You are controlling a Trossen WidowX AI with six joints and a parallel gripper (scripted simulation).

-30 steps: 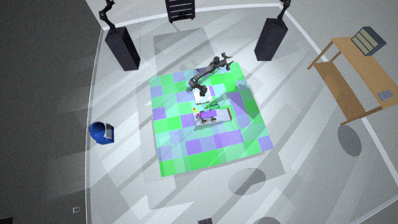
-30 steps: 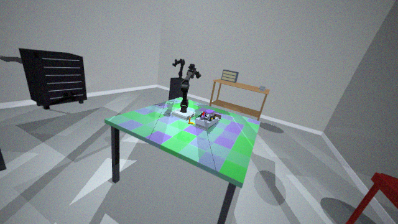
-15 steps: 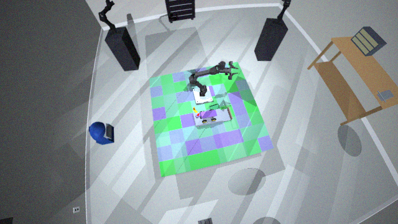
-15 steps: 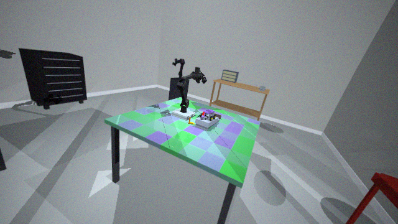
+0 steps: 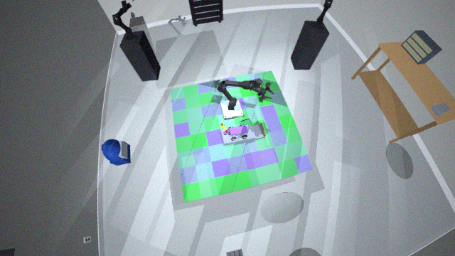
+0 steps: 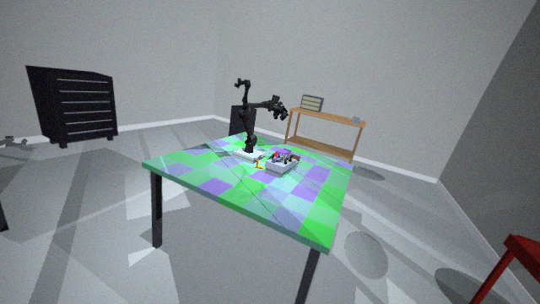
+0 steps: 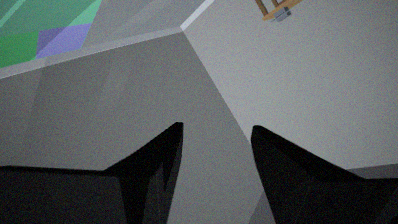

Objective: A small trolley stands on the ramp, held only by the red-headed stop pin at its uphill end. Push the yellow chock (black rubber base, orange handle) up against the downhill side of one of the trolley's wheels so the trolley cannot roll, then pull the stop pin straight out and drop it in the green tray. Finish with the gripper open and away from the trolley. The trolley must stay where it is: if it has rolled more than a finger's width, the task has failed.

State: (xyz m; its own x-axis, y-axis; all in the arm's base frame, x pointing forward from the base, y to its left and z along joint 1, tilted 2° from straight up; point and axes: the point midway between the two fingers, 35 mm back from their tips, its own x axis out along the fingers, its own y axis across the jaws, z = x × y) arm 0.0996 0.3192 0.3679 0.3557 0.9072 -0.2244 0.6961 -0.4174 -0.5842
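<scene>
Now: gripper tip 460 mm to the left of the yellow chock, 370 mm above it and 100 mm short of it. Round my gripper tip: brown block: 360 mm below, 160 mm ahead, 50 mm to the right; purple trolley: 320 mm to the right, 280 mm below, 210 mm ahead; stop pin: 440 mm to the right, 260 mm below, 210 mm ahead.
</scene>
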